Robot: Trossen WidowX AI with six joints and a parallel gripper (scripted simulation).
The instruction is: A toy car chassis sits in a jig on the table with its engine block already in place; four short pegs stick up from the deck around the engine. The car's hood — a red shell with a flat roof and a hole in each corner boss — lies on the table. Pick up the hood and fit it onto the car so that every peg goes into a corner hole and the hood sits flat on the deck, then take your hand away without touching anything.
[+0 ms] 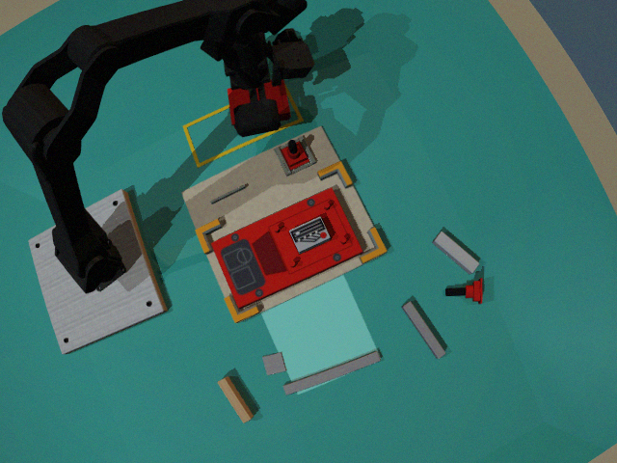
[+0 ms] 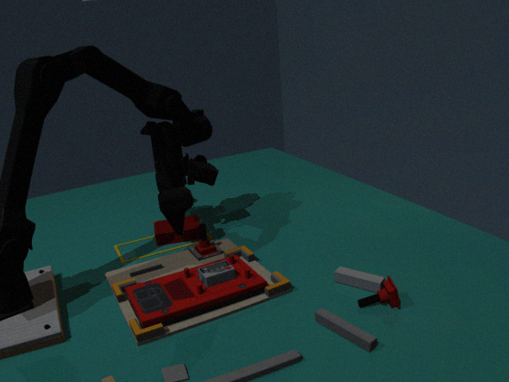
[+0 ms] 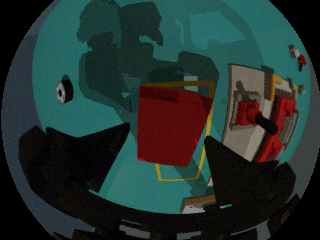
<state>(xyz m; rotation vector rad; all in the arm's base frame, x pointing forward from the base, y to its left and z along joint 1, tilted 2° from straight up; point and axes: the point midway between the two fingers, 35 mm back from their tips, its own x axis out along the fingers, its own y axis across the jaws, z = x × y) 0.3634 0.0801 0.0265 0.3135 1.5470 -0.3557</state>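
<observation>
Right now the red hood is 1 cm below my gripper tip. Round my gripper tip: grey engine block 23 cm to the right, 6 cm behind; long grey bar 42 cm to the right, 15 cm behind, 2 cm below; black wheel 16 cm to the left, 11 cm ahead, 1 cm below.
</observation>
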